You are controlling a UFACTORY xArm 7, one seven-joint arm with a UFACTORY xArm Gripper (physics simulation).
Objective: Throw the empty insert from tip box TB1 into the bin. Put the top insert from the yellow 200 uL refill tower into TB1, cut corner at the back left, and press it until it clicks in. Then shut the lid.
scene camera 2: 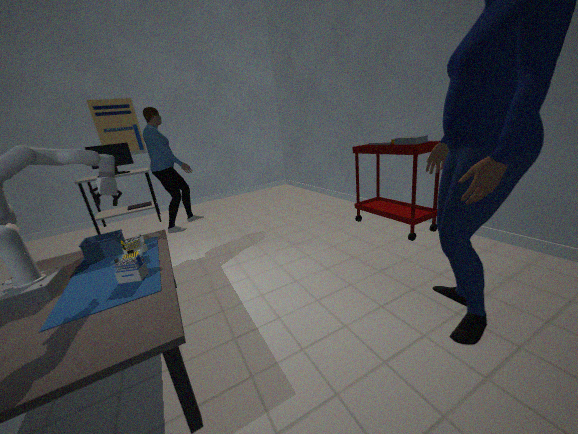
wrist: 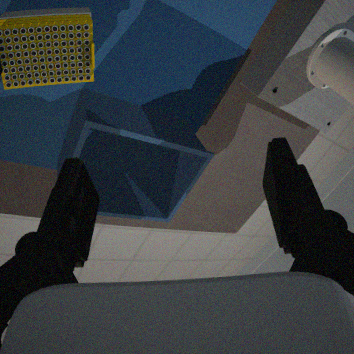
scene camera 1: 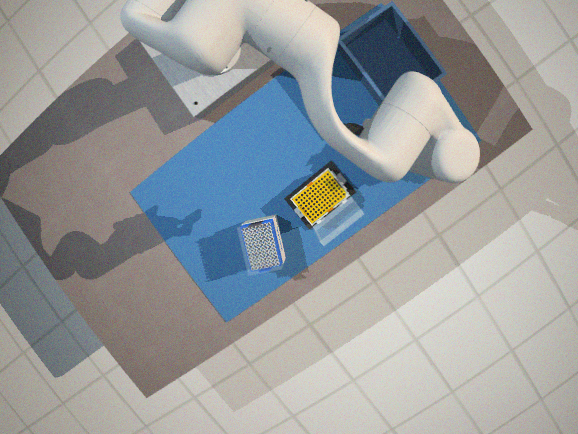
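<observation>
My gripper [scene camera 2: 107,202] [wrist: 175,169] is open and empty, high above the table on the bin's side; the arm hides most of it in scene camera 1. The blue bin [scene camera 1: 361,71] [scene camera 2: 95,250] [wrist: 150,139] stands at the mat's end; no insert shows in the visible part. A yellow insert with dark holes [scene camera 1: 320,197] [wrist: 47,52] sits level in a black-and-white holder, with a clear flap [scene camera 1: 339,220] beside it. A white box with a blue-rimmed, speckled top [scene camera 1: 261,246] [scene camera 2: 130,276] stands near it. Labels are unreadable, so I cannot tell which is TB1.
The blue mat [scene camera 1: 215,150] [scene camera 2: 85,297] lies on the brown table [scene camera 1: 165,310] [scene camera 2: 125,332]. The arm [scene camera 1: 320,100] reaches over the mat from its base plate [scene camera 1: 185,85]. Two people [scene camera 2: 161,150] [scene camera 2: 492,100] and a red cart [scene camera 2: 380,149] stand beyond the table.
</observation>
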